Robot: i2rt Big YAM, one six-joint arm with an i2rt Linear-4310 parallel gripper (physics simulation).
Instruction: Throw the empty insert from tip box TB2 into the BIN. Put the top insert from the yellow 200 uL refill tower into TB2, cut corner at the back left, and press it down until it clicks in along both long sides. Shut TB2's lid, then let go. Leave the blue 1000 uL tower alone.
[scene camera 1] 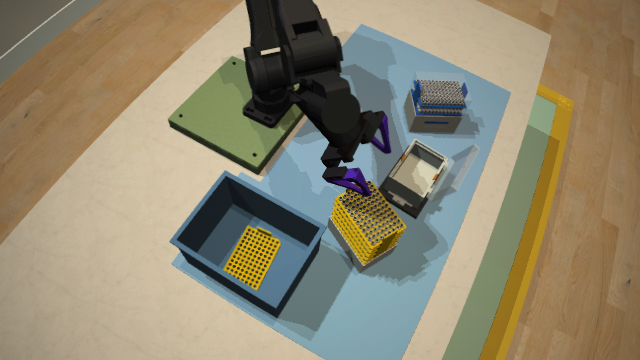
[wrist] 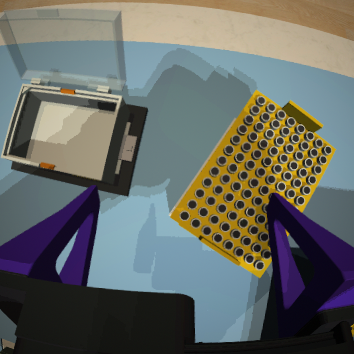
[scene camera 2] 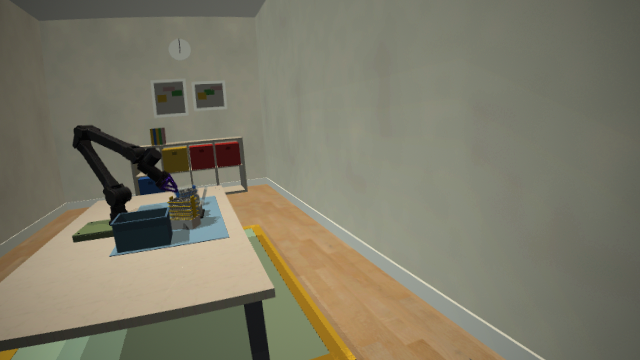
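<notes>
My gripper (scene camera 1: 379, 173) (scene camera 2: 172, 189) (wrist: 184, 197) is open and empty. One purple finger overlaps the yellow tower's edge in the wrist view; the other is near TB2. The yellow refill tower (scene camera 1: 370, 215) (scene camera 2: 182, 207) (wrist: 250, 180) is a stack of tip-filled inserts, turned at an angle to the fingers. TB2 (scene camera 1: 412, 172) (wrist: 75, 130) is an open box with a bare interior and orange clips on its long sides. Its clear lid (scene camera 1: 465, 167) (wrist: 65, 45) is swung open. The empty yellow insert (scene camera 1: 252, 257) lies inside the blue BIN (scene camera 1: 210, 265) (scene camera 2: 145, 232).
The blue 1000 uL tower (scene camera 1: 440, 97) stands beyond TB2, with clear panels around it. A green base board (scene camera 1: 215, 110) (scene camera 2: 95, 230) lies under the arm's foot. The blue mat (scene camera 1: 372, 310) lies under the boxes. The BIN's tall walls stand beside the yellow tower.
</notes>
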